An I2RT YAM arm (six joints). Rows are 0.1 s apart.
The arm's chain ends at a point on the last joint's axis. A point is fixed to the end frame.
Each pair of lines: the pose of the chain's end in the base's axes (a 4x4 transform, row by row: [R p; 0 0 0 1], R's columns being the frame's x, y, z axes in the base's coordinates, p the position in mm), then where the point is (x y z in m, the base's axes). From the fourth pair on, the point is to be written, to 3 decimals.
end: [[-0.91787 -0.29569 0.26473 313.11], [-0.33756 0.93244 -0.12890 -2.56], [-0.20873 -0.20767 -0.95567 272.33], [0 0 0 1]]
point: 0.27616 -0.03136 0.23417
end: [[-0.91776 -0.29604 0.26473 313.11], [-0.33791 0.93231 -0.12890 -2.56], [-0.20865 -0.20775 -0.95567 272.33], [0 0 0 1]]
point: 0.27617 -0.03137 0.23417
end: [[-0.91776 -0.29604 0.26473 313.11], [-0.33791 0.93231 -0.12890 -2.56], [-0.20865 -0.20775 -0.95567 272.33], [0 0 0 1]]
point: 0.27617 -0.03137 0.23417
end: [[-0.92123 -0.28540 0.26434 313.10], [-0.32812 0.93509 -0.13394 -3.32], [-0.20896 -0.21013 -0.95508 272.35], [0 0 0 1]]
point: 0.276 -0.032 0.234
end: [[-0.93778 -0.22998 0.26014 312.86], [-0.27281 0.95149 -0.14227 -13.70], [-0.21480 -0.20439 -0.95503 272.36], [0 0 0 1]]
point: 0.274 -0.040 0.234
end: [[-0.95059 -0.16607 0.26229 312.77], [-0.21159 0.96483 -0.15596 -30.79], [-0.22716 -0.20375 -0.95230 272.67], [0 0 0 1]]
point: 0.273 -0.054 0.234
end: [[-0.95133 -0.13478 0.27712 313.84], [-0.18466 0.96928 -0.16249 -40.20], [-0.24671 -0.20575 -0.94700 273.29], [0 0 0 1]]
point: 0.274 -0.062 0.233
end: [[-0.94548 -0.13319 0.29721 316.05], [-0.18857 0.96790 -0.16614 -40.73], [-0.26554 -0.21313 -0.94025 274.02], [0 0 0 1]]
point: 0.277 -0.063 0.233
